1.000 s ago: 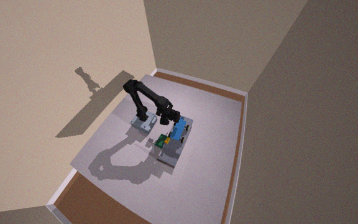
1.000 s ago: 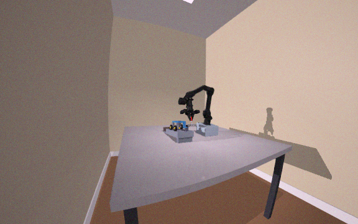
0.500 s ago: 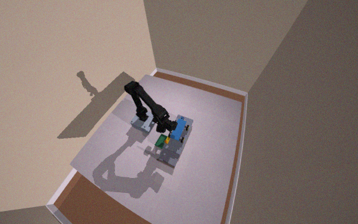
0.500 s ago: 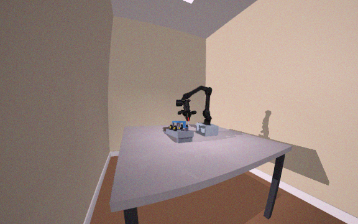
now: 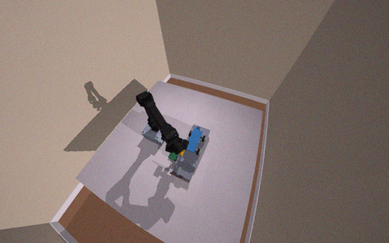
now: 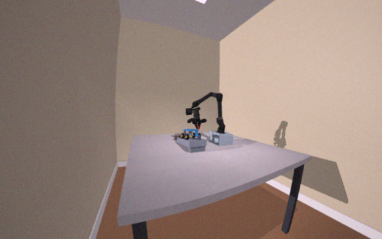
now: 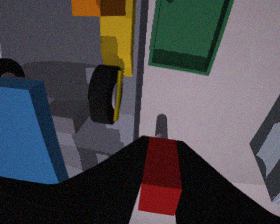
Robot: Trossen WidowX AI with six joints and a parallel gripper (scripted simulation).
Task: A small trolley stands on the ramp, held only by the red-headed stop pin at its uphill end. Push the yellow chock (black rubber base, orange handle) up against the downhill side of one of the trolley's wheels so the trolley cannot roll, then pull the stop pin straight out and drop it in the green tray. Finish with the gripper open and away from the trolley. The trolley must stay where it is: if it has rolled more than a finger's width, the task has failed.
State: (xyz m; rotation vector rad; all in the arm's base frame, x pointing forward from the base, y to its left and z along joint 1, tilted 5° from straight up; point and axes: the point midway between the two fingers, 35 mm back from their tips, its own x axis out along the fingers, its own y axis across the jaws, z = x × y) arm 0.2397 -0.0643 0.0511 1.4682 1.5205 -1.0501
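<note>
Right now the green tray is 15 cm below my gripper tip, 5 cm to the right of it and 2 cm behind it. Also, from my gripper tip: yellow chock 6 cm below, 4 cm to the right, 4 cm ahead; then red-headed stop pin right at my gripper tip; then blue trolley 10 cm ahead, 6 cm to the left, 3 cm below.
</note>
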